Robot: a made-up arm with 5 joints.
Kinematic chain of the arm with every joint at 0, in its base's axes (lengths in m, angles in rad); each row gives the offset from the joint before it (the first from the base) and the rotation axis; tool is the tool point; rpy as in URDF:
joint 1: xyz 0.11 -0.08 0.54 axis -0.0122 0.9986 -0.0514
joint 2: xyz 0 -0.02 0.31 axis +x
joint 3: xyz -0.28 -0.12 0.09 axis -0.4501 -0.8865 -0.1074
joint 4: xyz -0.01 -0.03 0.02 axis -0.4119 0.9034 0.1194
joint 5: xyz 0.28 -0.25 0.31 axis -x
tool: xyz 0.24 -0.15 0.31 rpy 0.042 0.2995 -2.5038
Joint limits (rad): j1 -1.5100..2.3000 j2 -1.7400..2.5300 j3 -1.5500..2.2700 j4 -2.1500..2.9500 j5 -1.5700..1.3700
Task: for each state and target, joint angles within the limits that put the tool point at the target. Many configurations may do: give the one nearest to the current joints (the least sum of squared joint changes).
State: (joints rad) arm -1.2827 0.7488 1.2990 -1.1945 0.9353
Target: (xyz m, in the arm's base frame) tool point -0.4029 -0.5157 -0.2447
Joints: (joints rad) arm -0.8746 0.4791 1.4438 -1.7782 1.0239
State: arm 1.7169 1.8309 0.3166 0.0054 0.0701
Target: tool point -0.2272 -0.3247 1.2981
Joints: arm 2.2272 2.3499 0.4674 -0.3949 0.0035
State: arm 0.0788 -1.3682 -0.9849 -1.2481 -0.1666
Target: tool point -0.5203 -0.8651 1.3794
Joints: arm -0.4602 -0.8367 -1.2971 -1.3017 -0.4268
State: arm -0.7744 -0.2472 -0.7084 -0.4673 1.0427
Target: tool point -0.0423 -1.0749 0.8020
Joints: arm -0.8157 0.4689 -0.8825 -0.9794 0.6378
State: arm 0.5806 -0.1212 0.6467 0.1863 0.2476
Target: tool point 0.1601 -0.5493 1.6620
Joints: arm -0.0244 0.2734 0.4930 0.2805 0.3675
